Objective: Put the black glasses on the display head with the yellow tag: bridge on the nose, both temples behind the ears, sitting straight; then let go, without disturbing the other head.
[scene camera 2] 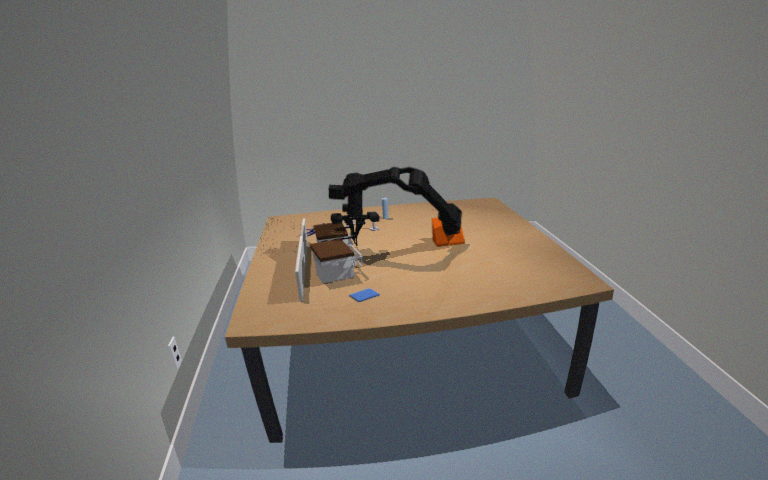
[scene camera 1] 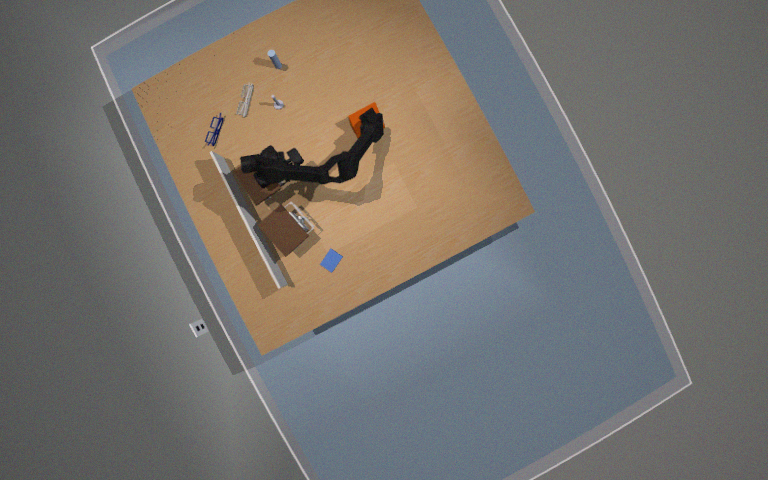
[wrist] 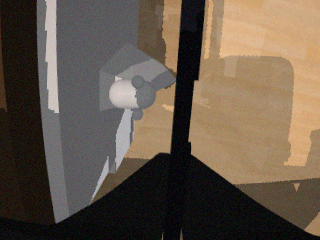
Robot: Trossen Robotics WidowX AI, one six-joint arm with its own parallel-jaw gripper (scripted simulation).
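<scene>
Gripper (scene camera 2: 354,238), (wrist: 174,165). White upright panel (scene camera 1: 220,162). Display head (wrist: 73,94). Display head (scene camera 2: 332,251).
</scene>
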